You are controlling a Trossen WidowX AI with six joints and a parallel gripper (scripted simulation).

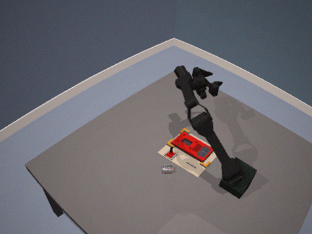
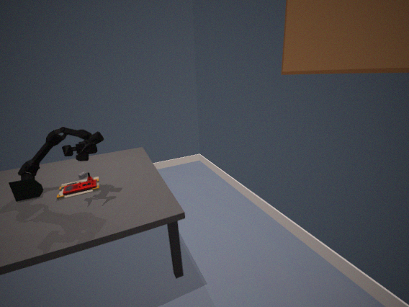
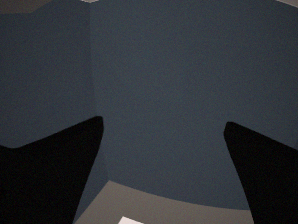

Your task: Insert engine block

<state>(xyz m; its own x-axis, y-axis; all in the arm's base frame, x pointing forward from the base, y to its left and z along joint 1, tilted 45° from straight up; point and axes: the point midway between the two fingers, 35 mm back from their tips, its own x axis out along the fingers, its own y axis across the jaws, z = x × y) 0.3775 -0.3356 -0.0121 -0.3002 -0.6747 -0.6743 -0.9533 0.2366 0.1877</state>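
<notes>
Right now the grey engine block is 6 cm behind my gripper tip, 42 cm to the left of it and 30 cm below it. Also, from my gripper tip: beige base plate: 6 cm behind, 24 cm to the left, 30 cm below.
</notes>
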